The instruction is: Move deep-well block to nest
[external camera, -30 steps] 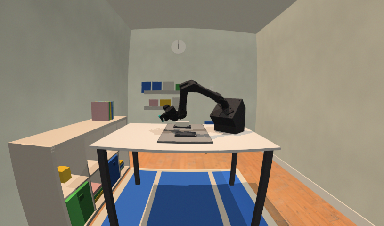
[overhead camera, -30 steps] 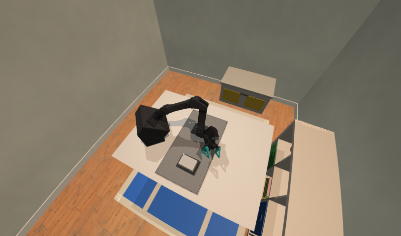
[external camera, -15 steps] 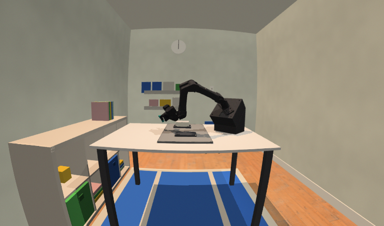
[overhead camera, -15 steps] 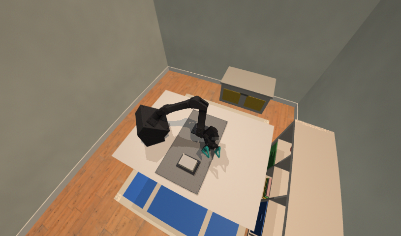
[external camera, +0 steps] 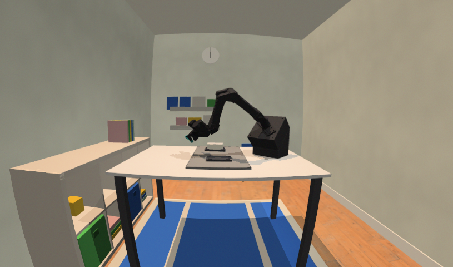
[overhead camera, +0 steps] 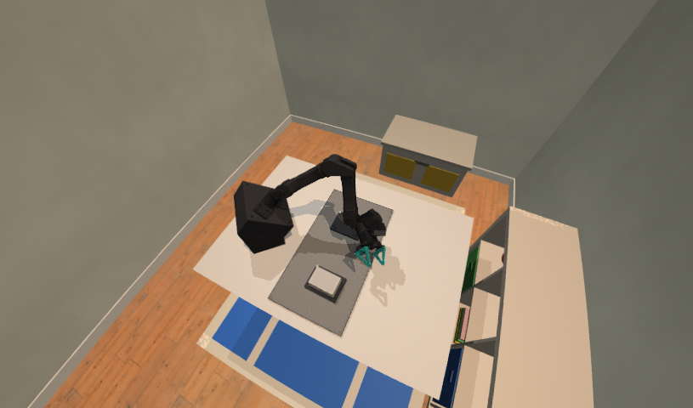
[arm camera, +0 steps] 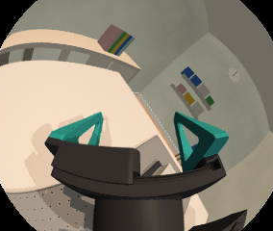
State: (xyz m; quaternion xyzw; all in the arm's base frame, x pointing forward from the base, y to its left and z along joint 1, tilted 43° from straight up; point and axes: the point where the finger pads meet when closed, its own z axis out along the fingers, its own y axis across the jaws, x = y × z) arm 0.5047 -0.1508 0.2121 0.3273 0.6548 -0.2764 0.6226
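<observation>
Right now the 96-well deep-well block is 18 cm behind my hand, 14 cm to the right of it and 12 cm below it.
</observation>
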